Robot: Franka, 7 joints.
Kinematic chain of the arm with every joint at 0, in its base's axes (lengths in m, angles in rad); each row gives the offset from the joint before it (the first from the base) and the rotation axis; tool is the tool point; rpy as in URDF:
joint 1: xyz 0 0 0.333 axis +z
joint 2: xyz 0 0 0 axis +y
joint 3: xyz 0 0 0.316 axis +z
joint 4: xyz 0.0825 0 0 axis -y
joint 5: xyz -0.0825 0 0.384 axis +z
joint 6: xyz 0 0 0 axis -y
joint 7: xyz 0.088 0 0 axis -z
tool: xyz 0 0 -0.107 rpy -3.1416 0 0
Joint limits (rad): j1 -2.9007..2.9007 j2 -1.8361..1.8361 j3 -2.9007..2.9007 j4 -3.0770..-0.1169 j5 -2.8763..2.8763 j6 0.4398..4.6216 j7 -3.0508..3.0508
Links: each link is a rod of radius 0.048 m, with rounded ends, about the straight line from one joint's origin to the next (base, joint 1, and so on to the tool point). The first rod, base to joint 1, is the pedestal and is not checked.
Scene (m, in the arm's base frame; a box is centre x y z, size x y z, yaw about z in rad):
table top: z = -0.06
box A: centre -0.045 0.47 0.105 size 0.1 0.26 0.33 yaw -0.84
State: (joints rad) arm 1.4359 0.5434 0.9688 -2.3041 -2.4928 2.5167 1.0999
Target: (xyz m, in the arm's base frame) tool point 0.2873 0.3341 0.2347
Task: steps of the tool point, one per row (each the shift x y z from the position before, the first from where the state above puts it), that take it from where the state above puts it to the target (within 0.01 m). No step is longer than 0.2 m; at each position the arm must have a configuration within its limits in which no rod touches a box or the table.
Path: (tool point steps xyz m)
1: 0.0371 0.0609 0.0693
2: 0.0368 0.0367 0.0946
3: 0.0340 0.0034 0.1108
4: 0.0297 -0.0349 0.1151
5: 0.1263 0.0757 -0.0598
6: 0.1372 0.0288 -0.0635
7: 0.1317 -0.0160 -0.0651
8: 0.0891 -0.0554 -0.0843
9: 0.0589 -0.0814 -0.0844

